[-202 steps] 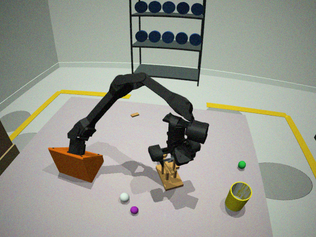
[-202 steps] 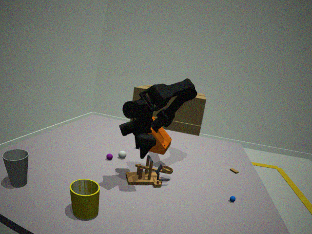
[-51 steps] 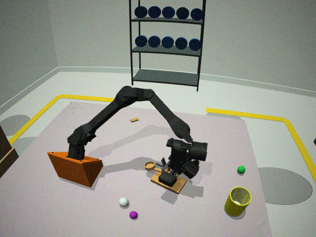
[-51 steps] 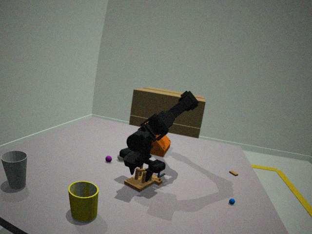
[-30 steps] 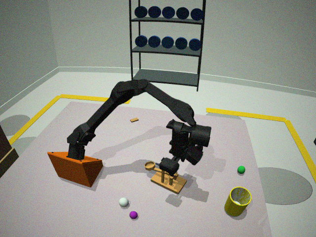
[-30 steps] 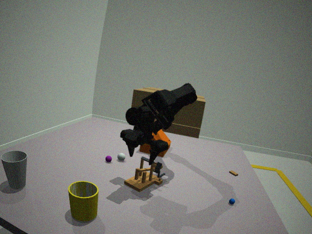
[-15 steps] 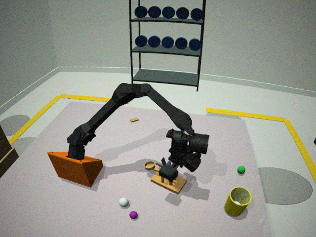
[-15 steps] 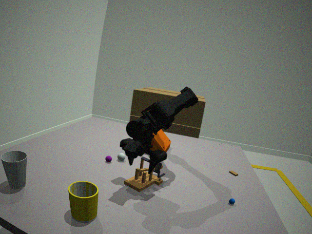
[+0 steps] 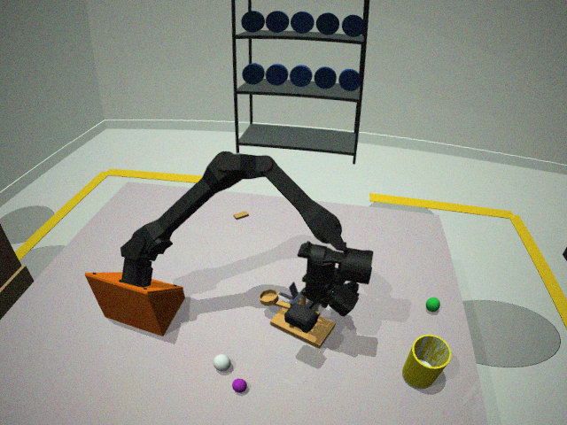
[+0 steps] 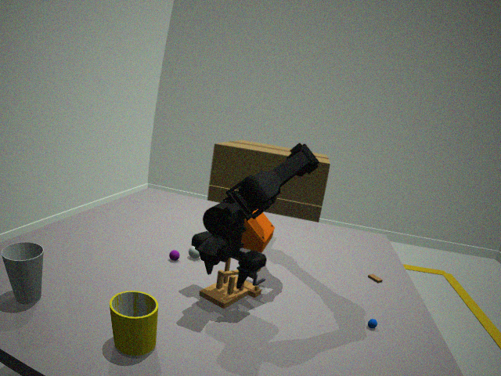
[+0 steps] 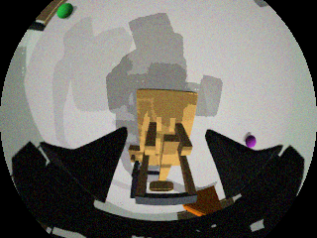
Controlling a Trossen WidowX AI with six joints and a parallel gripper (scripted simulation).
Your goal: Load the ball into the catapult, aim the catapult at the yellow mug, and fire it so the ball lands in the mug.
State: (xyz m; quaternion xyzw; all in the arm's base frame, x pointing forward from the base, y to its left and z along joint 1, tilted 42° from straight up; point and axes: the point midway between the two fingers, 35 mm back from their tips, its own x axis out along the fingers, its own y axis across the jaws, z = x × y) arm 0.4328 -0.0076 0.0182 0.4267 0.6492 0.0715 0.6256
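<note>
The purple ball lies 16 cm behind my gripper tip, 18 cm to the right of it and 3 cm below it. Round my gripper tip: wooden catapult 6 cm behind, 5 cm to the left; then yellow mug 25 cm ahead, 13 cm to the right, 2 cm below; then white ball 20 cm behind, 12 cm to the right, 3 cm below.
</note>
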